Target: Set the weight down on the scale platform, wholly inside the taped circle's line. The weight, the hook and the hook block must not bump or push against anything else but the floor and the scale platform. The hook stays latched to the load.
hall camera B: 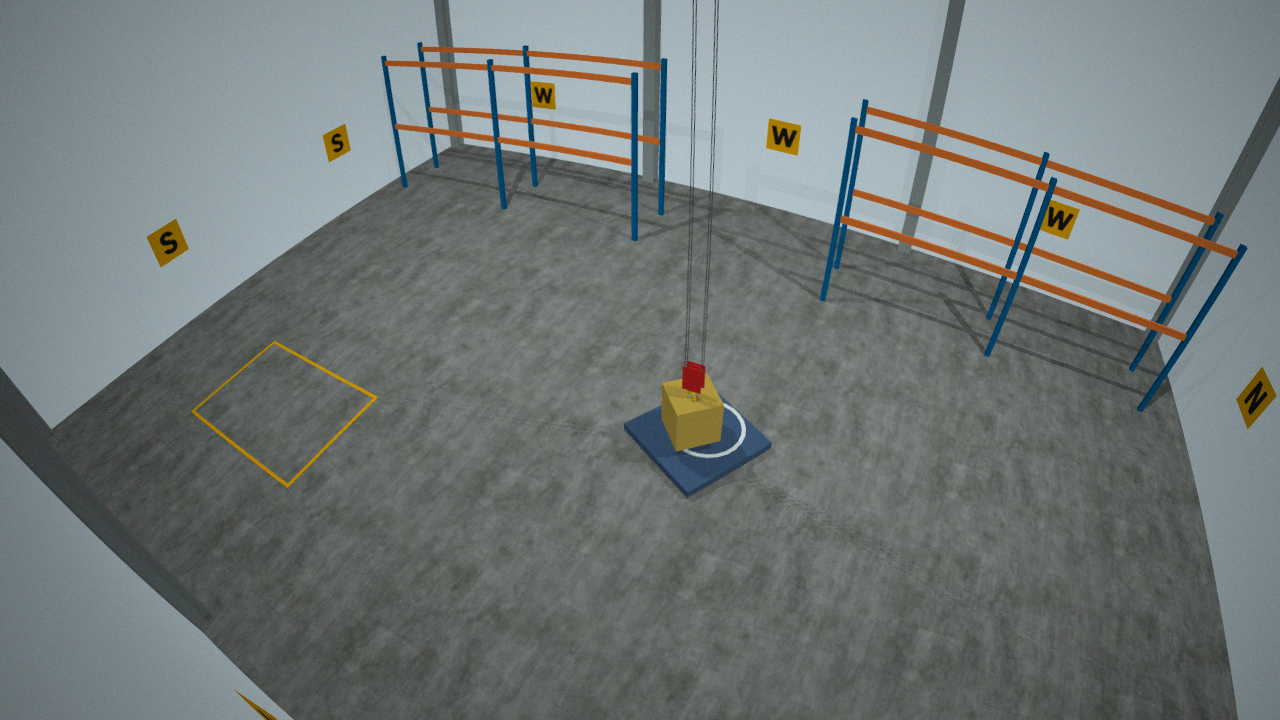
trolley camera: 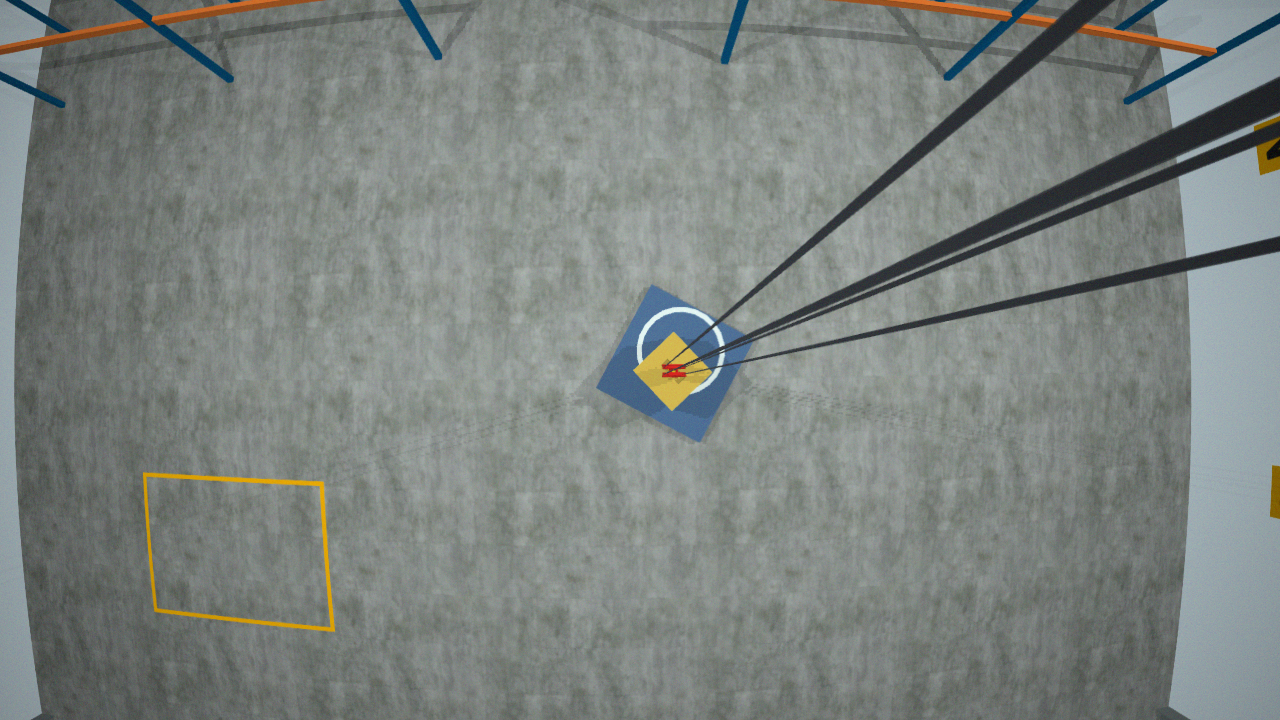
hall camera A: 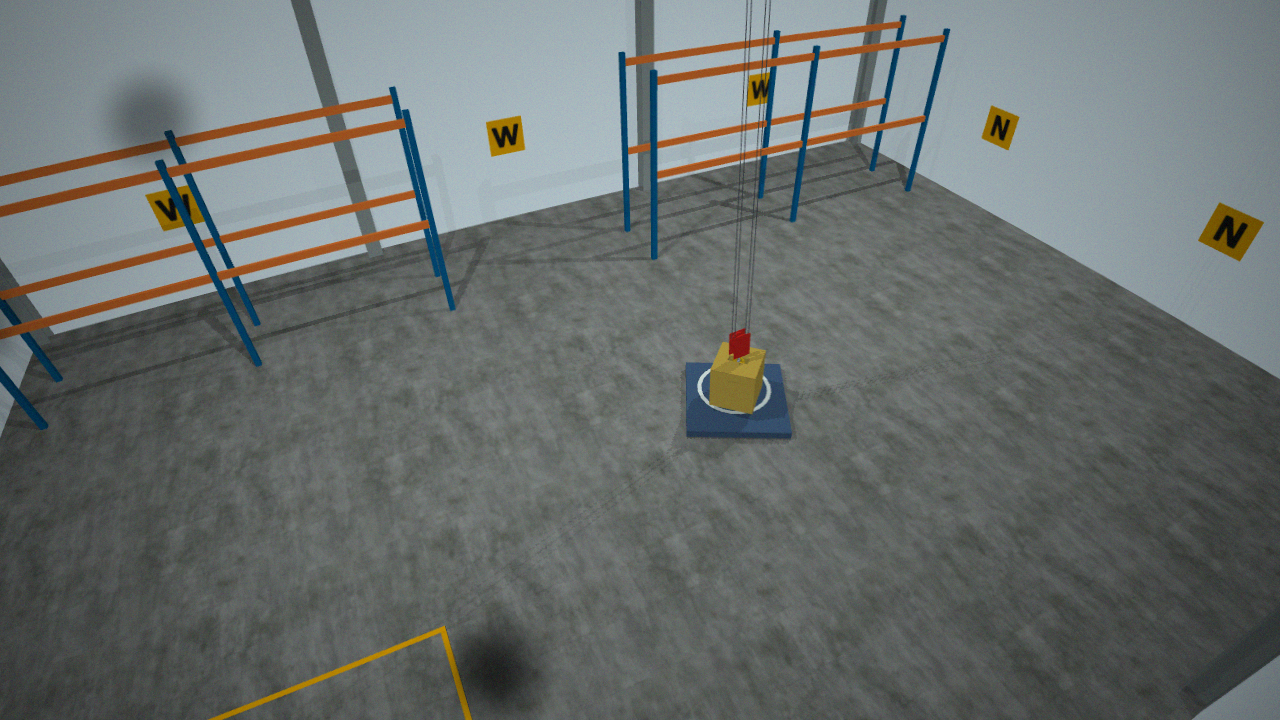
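Observation:
The yellow weight (hall camera A: 733,392) (hall camera B: 693,431) (trolley camera: 671,394) hangs upright, apparently a little above the blue scale platform (hall camera A: 776,424) (hall camera B: 642,428) (trolley camera: 615,383), and throws shadows on it. In the trolley view it covers the lower part of the white taped circle (hall camera A: 699,388) (hall camera B: 744,431) (trolley camera: 680,308) and reaches past its line at the lower left. In hall camera B it stands toward the circle's left side. The red hook block (hall camera A: 739,343) (hall camera B: 693,377) (trolley camera: 674,375) is over the weight's top. My hook (hall camera B: 694,396) is latched to the weight; its fine detail is too small to tell.
Blue and orange racks (hall camera A: 654,170) (hall camera B: 634,161) stand along the W wall, well away from the weight. A yellow marked rectangle (hall camera A: 331,672) (hall camera B: 239,448) (trolley camera: 232,479) lies on the floor, away from the platform. The ropes run up from the block.

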